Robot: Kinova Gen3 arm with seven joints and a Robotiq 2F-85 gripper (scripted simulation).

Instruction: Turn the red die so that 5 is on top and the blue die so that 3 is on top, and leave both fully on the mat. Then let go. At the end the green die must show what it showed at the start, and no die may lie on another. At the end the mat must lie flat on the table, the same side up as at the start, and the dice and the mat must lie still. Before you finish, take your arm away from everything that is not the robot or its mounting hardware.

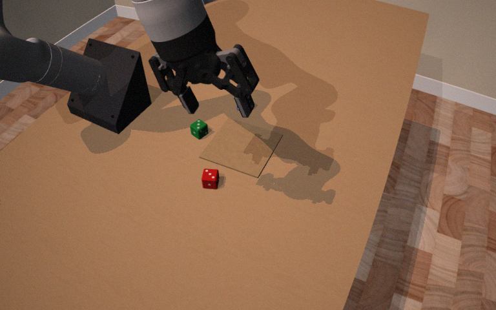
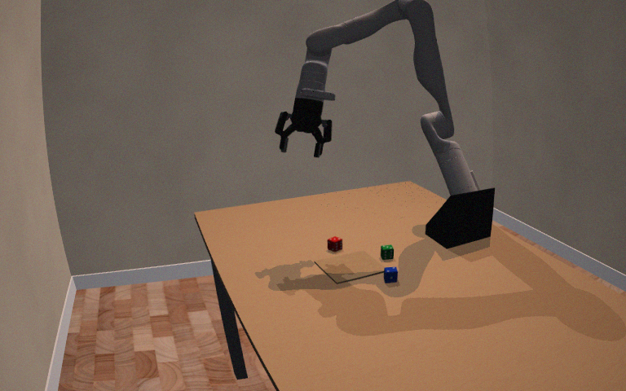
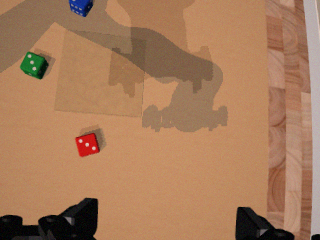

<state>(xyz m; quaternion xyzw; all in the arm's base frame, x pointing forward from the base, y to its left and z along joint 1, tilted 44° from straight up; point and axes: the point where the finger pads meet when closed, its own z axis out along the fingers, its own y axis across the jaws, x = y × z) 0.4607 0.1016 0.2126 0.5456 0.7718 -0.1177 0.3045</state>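
Right now the red die is 7 cm behind my hand, 4 cm to the left of it and 24 cm below it. From my hand the other things lie so: thin tan mat 9 cm behind, 16 cm to the left, 26 cm below; blue die 15 cm behind, 27 cm to the left, 24 cm below; green die 19 cm behind, 14 cm to the left, 24 cm below.
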